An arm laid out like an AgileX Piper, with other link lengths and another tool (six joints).
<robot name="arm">
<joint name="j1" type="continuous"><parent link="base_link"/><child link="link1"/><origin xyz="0 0 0.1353"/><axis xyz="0 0 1"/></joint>
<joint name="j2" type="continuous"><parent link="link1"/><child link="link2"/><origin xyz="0 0 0" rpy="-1.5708 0 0"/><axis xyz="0 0 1"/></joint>
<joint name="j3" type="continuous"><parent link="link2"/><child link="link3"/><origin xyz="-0.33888 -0.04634 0"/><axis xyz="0 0 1"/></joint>
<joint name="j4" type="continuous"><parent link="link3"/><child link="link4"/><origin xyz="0.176 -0.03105 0" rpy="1.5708 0 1.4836"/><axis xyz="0 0 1"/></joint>
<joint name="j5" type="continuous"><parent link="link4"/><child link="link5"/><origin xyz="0 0 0" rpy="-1.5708 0 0"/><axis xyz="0 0 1"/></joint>
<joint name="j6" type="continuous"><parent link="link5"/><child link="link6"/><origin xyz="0 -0.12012 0" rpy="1.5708 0 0"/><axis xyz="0 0 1"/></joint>
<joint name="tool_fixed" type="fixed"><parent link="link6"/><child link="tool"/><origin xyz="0.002 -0.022 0.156" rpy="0 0.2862 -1.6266"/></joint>
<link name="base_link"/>
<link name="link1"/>
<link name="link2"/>
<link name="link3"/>
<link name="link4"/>
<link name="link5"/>
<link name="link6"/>
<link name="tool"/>
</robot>
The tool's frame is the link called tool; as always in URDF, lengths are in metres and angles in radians. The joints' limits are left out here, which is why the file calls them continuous.
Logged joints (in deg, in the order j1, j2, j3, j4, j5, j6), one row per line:
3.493 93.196 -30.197 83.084 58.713 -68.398
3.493 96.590 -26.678 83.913 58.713 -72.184
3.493 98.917 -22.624 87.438 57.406 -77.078
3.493 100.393 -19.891 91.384 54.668 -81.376
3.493 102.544 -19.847 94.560 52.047 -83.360
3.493 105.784 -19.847 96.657 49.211 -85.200
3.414 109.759 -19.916 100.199 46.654 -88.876
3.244 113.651 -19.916 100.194 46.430 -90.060
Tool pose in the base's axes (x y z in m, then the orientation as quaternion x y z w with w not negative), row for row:
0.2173 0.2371 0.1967 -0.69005 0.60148 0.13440 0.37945
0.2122 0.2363 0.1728 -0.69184 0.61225 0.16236 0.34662
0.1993 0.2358 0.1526 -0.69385 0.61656 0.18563 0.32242
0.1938 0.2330 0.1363 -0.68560 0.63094 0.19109 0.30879
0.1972 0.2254 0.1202 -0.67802 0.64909 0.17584 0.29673
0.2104 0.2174 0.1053 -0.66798 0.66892 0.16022 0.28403
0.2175 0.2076 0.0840 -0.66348 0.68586 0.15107 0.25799
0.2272 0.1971 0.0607 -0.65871 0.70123 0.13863 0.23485
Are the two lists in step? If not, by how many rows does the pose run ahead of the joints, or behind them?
The pose runs 1 row behind the joints: the pose in row i belongs to the joints in row i - 1.
